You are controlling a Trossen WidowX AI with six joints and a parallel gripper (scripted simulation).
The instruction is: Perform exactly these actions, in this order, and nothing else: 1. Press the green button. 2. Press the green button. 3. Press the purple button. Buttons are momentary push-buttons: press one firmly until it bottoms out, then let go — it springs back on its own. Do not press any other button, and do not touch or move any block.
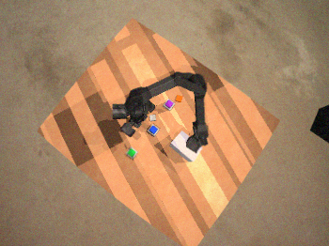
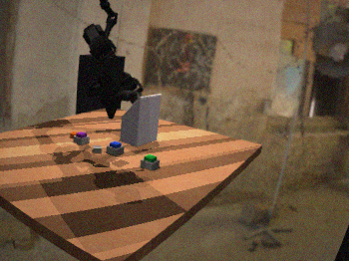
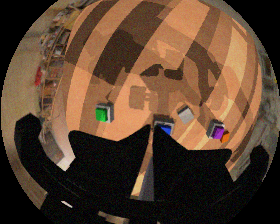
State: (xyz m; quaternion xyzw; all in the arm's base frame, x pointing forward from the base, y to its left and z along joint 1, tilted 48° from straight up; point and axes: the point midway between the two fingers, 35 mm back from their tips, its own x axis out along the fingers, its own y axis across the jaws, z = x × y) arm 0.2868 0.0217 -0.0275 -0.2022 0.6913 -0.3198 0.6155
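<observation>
The purple button lies 180 mm to the right of my gripper tip, 120 mm below it and 70 mm behind it. From my gripper tip the other things lie so: green button 150 mm to the left, 120 mm below, 40 mm behind; small grey block 140 mm below, 70 mm to the right, 30 mm behind; blue button 120 mm below, 70 mm behind, 20 mm to the right.
</observation>
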